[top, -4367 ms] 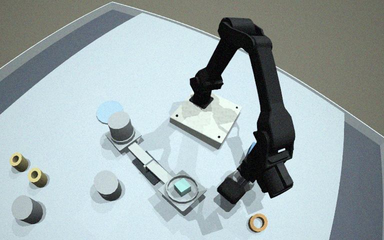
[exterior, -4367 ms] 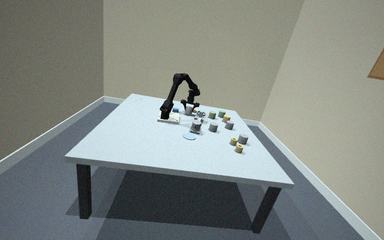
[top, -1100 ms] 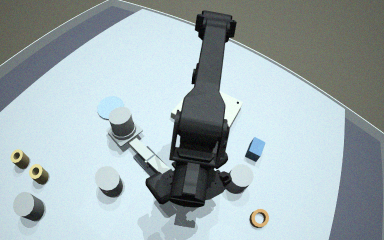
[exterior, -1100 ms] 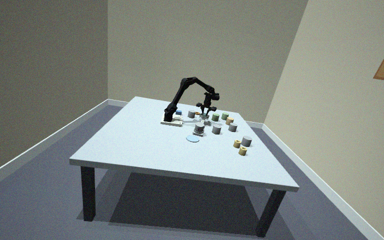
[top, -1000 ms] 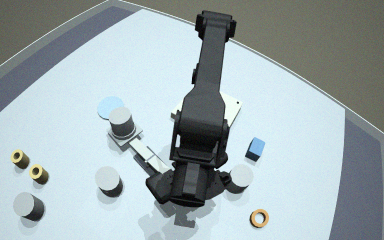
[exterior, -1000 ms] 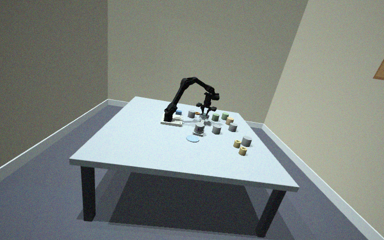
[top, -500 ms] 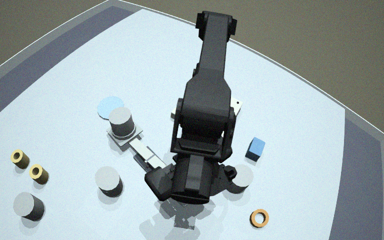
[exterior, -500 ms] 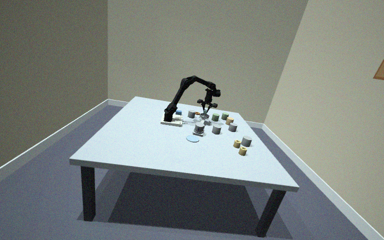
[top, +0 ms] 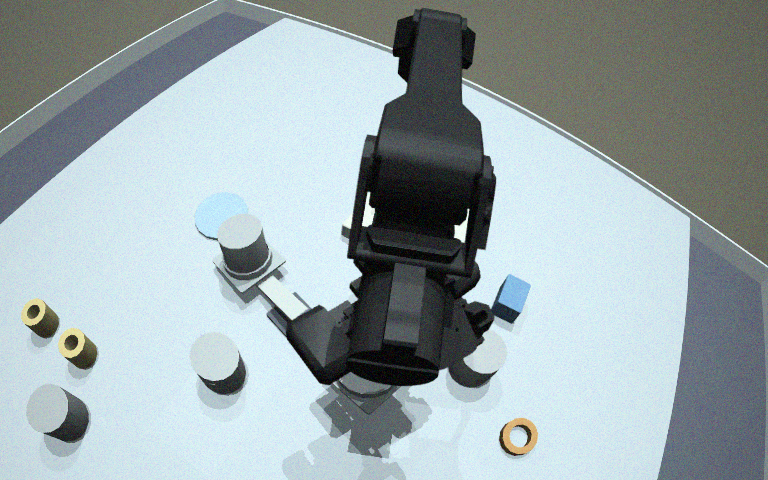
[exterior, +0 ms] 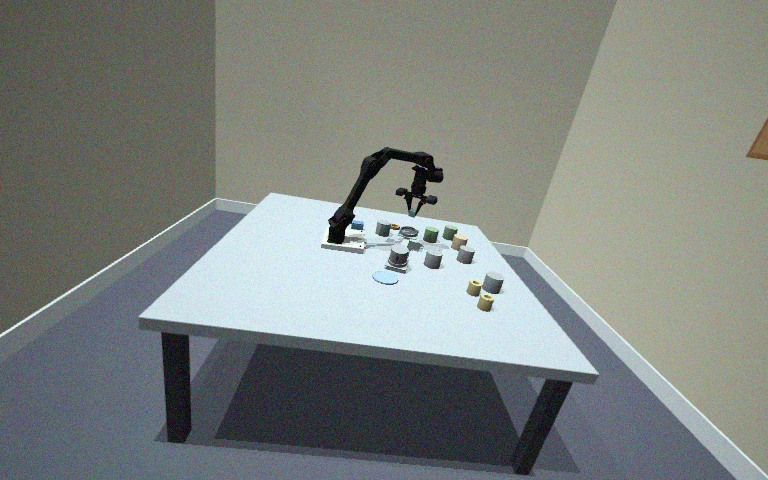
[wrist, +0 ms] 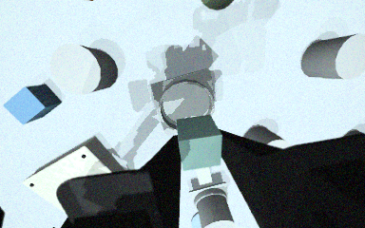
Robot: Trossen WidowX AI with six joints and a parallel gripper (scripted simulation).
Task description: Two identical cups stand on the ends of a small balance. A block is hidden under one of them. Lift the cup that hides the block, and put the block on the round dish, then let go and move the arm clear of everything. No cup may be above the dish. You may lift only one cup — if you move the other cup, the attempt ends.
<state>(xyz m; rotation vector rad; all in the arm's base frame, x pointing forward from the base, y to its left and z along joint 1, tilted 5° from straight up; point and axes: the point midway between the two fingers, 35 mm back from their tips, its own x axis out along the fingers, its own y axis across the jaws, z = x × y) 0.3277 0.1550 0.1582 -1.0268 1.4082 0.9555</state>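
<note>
Right now my gripper tip is 36 cm to the left of the round light-blue dish, 17 cm above it and 8 cm past it. Round my gripper tip: grey cup (27 cm to the right, 11 cm below, 5 cm behind); pale green block (right at my gripper tip); balance beam (13 cm below, 12 cm to the right, 2 cm behind).
</note>
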